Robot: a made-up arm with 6 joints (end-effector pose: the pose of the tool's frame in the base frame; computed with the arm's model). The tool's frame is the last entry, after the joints.
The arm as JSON. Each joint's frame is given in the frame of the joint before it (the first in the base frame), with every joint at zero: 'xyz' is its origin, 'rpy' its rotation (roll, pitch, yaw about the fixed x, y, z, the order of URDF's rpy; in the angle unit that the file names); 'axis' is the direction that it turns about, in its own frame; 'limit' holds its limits. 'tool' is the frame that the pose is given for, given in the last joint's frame.
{
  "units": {
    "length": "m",
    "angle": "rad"
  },
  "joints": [
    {
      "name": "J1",
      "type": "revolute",
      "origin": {
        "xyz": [
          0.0,
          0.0,
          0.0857
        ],
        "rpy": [
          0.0,
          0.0,
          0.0
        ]
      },
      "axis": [
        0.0,
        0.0,
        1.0
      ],
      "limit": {
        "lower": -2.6,
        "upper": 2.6
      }
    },
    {
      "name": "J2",
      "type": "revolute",
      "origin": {
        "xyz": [
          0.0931,
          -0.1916,
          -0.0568
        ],
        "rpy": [
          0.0,
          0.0,
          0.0
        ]
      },
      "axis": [
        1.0,
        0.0,
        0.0
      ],
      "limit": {
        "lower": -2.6,
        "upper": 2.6
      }
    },
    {
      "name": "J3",
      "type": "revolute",
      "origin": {
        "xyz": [
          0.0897,
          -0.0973,
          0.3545
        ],
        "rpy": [
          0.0,
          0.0,
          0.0
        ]
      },
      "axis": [
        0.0,
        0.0,
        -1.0
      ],
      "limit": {
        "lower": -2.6,
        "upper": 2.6
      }
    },
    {
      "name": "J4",
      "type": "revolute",
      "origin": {
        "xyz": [
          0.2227,
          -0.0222,
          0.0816
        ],
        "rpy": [
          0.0,
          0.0,
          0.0
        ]
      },
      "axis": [
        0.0,
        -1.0,
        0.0
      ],
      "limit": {
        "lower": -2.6,
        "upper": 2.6
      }
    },
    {
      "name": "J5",
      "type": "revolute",
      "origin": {
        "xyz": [
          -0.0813,
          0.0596,
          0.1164
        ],
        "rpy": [
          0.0,
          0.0,
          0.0
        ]
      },
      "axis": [
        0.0,
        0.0,
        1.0
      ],
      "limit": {
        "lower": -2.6,
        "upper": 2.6
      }
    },
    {
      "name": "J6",
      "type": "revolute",
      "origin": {
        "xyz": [
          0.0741,
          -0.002,
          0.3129
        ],
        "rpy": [
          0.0,
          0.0,
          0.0
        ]
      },
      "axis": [
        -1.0,
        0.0,
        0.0
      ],
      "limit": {
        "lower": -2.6,
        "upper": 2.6
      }
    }
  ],
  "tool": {
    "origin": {
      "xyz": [
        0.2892,
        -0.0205,
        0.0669
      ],
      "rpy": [
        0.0,
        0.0,
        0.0
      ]
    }
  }
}
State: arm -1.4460 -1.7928 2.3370 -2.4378 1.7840 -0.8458
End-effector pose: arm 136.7 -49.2 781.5 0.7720 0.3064 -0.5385 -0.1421
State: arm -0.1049 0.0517 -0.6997 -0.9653 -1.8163 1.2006
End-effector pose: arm 781.5 -314.4 830.3 0.3746 -0.7574 0.4310 -0.3166
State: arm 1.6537 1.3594 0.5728 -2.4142 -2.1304 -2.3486
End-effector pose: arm 636.3 684.9 -564.7 0.8694 -0.1350 0.4745 0.0271
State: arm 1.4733 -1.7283 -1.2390 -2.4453 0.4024 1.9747
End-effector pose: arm 272.9 31.8 -246.0 0.5568 0.6393 -0.5296 0.0281
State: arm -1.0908 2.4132 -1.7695 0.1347 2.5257 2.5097
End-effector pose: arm -364.6 -223.6 -786.7 0.8234 0.2464 0.4088 0.3070
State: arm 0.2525 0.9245 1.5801 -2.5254 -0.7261 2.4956
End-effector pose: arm 116.2 -380.8 -263.9 0.2502 0.1711 0.1770 0.9364
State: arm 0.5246 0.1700 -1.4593 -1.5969 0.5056 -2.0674
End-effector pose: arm -72.8 288.3 278.3 0.4954 -0.0207 0.8668 -0.0522
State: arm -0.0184 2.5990 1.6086 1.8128 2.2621 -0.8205
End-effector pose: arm 542.2 -280.8 -5.9 0.6507 0.6804 0.0169 0.3367
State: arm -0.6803 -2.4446 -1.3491 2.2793 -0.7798 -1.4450
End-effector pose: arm 459.0 -77.9 39.9 0.8133 0.5663 0.0862 0.1017
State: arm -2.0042 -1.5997 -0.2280 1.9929 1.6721 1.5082
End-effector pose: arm -95.3 66.2 -231.9 0.1004 -0.6885 -0.0540 0.7163
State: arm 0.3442 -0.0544 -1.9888 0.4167 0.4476 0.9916
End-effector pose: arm -79.4 -151.4 996.2 0.2305 0.0504 -0.5465 0.8035
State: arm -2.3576 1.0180 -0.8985 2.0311 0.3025 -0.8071
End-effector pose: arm -479.4 594.2 35.3 0.2210 -0.5858 -0.7796 0.0170
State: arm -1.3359 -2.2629 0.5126 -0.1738 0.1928 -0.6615
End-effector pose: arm 828.7 -539.5 -249.4 0.4937 -0.6301 0.3075 -0.5145
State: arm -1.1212 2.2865 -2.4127 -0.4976 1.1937 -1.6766
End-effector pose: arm -851.4 72.0 -465.3 0.6955 -0.1738 0.0022 0.6972
